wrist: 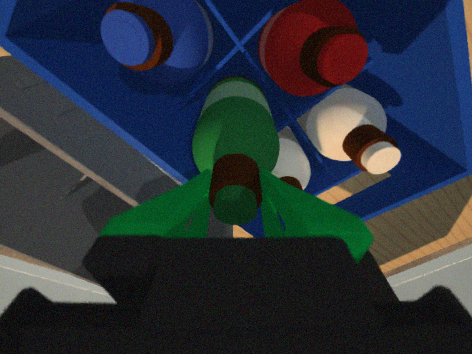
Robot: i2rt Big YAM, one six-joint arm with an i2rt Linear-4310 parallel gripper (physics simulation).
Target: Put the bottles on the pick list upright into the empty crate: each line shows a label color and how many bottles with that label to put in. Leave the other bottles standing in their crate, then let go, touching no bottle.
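Places are measured from the arm's base along level axes (x ahead, y left, z up), in metres.
Pixels of known places: gripper, fingertip midpoint: [235, 176].
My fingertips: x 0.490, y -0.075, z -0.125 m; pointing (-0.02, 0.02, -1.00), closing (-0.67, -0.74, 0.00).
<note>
Behind a point stands the place of what it marks.
My gripper [235, 176] @(x 0.490, y -0.075, z -0.125 m), with green fingers, is shut on the neck of a green bottle [235, 132] @(x 0.509, y -0.092, z -0.140 m) with a brown collar and a green cap. The bottle is at the middle of the wrist view, over the blue crate [150, 125] @(x 0.551, y -0.040, z -0.164 m); whether its base touches the crate cannot be told. In this crate stand a blue bottle [192, 37] @(x 0.569, y -0.102, z -0.197 m) at upper left, a red bottle [287, 45] @(x 0.517, y -0.152, z -0.194 m) at upper right and a white bottle [332, 122] @(x 0.434, y -0.151, z -0.199 m) at right. Another white bottle [292, 160] @(x 0.423, y -0.099, z -0.199 m) is partly hidden behind the green one and the right finger. The pick list does not show.
A dark grey crate [50, 144] @(x 0.590, y 0.009, z -0.138 m) with a light brown rim lies at the left, close beside the blue crate's left wall. Its visible inside shows no bottle. Thin blue dividers [227, 27] @(x 0.556, y -0.126, z -0.220 m) cross between the bottles. Wooden table top [457, 225] @(x -0.104, y -0.286, z -0.313 m) shows at the lower right.
</note>
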